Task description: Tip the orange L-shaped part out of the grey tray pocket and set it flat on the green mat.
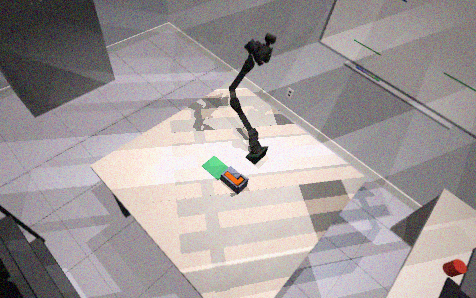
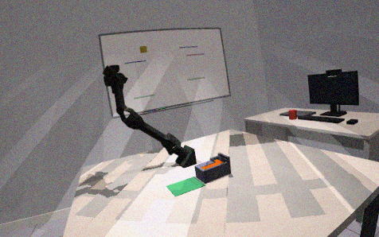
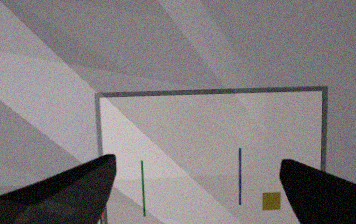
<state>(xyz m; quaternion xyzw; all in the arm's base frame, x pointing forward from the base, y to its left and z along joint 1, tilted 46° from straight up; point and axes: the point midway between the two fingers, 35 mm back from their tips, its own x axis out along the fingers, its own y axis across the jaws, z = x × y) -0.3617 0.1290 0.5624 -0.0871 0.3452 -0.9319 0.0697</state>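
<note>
The orange L-shaped part is 620 mm ahead of my gripper tip, 380 mm to the left of it and 530 mm below it. The rest, counted from my gripper tip: green mat 630 mm ahead, 210 mm to the left, 590 mm below.
</note>
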